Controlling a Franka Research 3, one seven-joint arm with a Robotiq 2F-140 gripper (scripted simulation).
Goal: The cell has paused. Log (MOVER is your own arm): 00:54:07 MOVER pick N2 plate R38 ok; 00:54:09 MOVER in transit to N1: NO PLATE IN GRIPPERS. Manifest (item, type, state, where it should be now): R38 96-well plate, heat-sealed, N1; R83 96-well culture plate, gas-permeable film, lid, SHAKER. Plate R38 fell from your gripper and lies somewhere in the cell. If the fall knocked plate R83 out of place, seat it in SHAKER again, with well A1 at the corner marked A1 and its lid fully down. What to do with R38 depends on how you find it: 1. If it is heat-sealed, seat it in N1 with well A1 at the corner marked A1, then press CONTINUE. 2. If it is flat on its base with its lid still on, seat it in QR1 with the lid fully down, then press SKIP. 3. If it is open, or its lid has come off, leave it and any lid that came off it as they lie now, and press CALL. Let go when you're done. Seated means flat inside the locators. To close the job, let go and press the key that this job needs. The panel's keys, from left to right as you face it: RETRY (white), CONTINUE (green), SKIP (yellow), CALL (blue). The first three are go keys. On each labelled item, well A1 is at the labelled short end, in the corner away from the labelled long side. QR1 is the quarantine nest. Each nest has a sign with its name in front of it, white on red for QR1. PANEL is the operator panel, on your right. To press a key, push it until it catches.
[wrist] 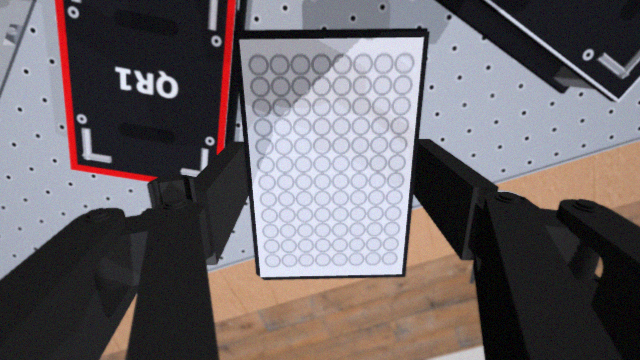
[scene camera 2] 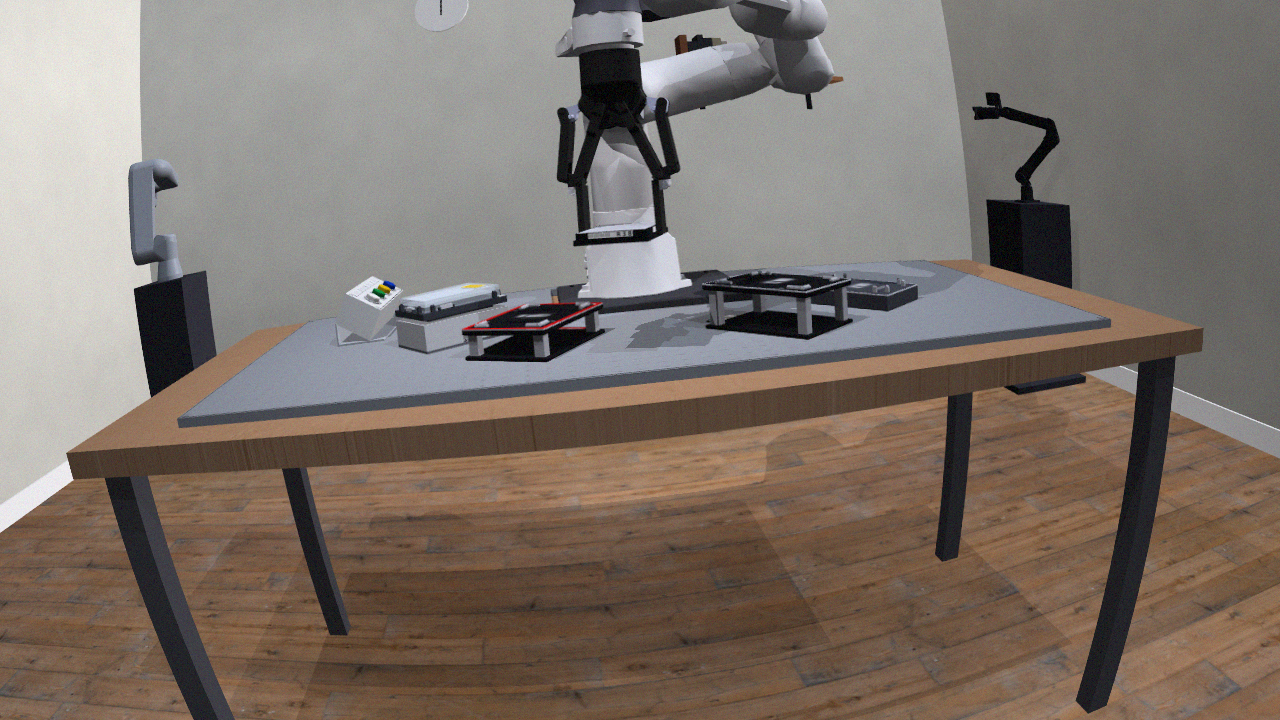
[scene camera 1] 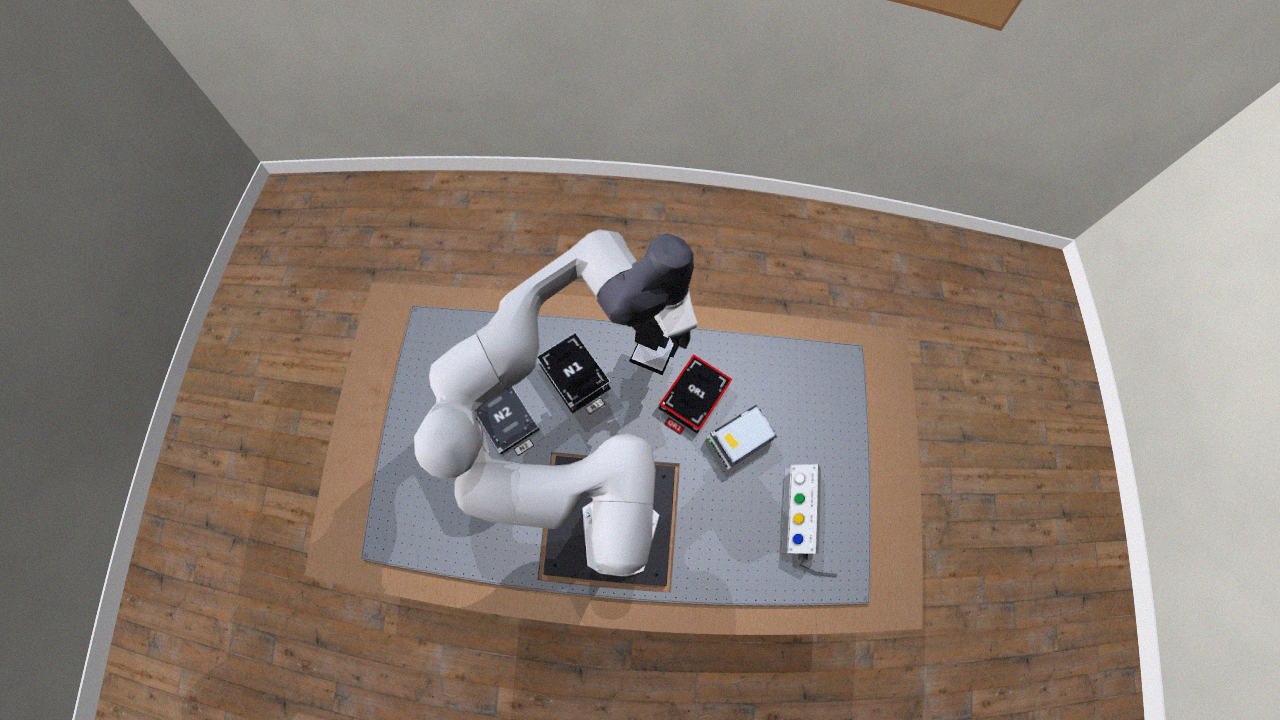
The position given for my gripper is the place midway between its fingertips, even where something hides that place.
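Note:
A QR1 nest (wrist: pixel 89 37) is visible. A plate R38 is visible in scene camera 2 (scene camera 2: pixel 641 231), as well as in scene camera 1 (scene camera 1: pixel 656 361) and the wrist view (wrist: pixel 331 118). My gripper appears in the wrist view (wrist: pixel 330 165) and in scene camera 2 (scene camera 2: pixel 623 235).

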